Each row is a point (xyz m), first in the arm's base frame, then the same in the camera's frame.
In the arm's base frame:
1: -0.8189 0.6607 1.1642
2: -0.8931 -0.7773 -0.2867
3: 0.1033 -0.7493 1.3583
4: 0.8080 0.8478 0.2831
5: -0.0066 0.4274 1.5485
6: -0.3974 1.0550 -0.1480
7: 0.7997 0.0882 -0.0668
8: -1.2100 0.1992 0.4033
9: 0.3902 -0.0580 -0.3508
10: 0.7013 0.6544 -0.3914
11: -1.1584 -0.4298 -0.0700
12: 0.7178 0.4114 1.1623
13: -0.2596 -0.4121 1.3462
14: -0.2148 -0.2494 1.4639
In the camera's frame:
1: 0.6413 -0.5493 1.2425
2: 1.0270 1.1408 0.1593
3: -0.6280 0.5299 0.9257
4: -0.0991 -0.9215 -0.4222
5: -0.2742 -0.6008 1.0970
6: 1.1409 -0.7430 -0.0871
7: -0.1434 -0.1247 -0.6724
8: 1.2112 0.1423 0.8658
9: 0.2837 0.1707 -0.6621
10: 0.2862 -0.5694 -0.9033
11: 1.2274 0.8274 0.4752
12: -0.6384 -0.6736 0.3647
13: -0.2315 0.2979 1.1116
14: -0.2787 0.1081 1.1752

